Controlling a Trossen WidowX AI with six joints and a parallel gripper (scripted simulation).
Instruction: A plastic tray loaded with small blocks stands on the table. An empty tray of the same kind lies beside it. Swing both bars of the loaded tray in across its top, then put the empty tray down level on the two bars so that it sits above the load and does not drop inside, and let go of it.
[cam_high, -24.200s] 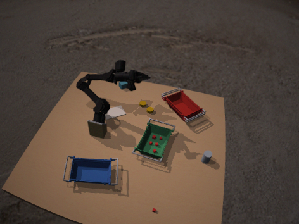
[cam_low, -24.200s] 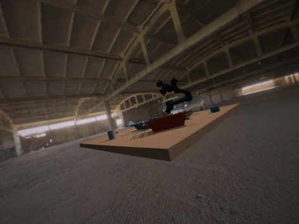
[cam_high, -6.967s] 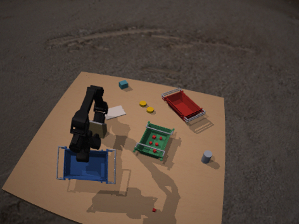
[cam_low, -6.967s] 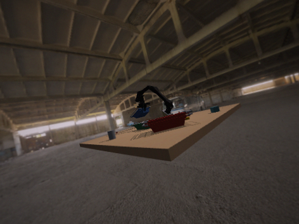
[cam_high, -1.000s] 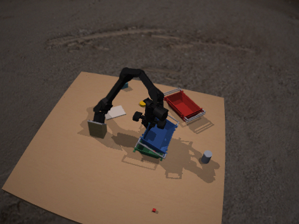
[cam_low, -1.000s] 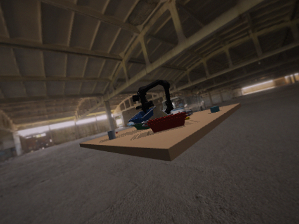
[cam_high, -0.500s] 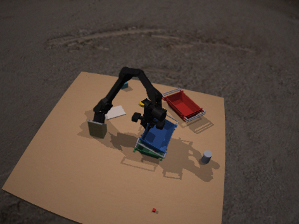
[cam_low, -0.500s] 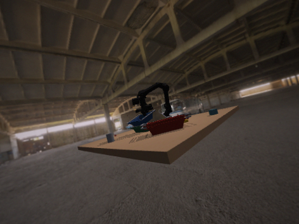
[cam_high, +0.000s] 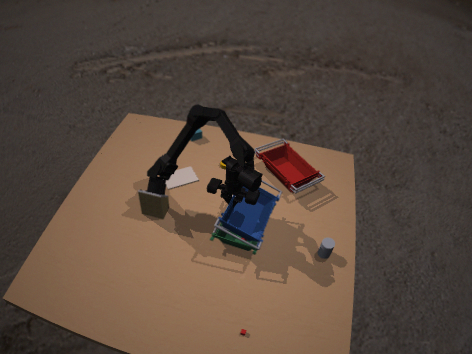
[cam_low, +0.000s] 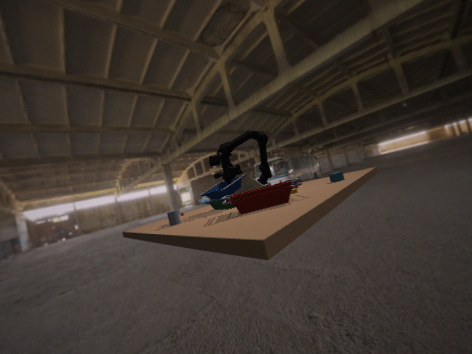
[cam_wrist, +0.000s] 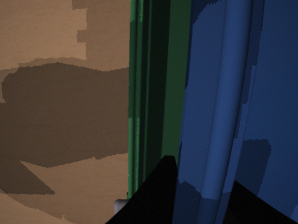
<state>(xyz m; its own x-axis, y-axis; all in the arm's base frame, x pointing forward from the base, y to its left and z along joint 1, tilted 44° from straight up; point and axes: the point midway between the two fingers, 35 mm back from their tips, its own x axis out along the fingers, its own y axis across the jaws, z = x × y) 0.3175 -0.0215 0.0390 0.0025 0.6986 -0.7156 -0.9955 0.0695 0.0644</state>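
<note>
Right now the blue tray is 70 mm ahead of my gripper tip, 10 mm to the right of it and 10 mm above it. From my gripper tip the other things lie so: grey cylinder: 400 mm ahead, 80 mm below, 40 mm to the right; teal block: 510 mm to the left, 330 mm behind, 90 mm below; white sheet: 290 mm behind, 200 mm to the left, 110 mm below.
</note>
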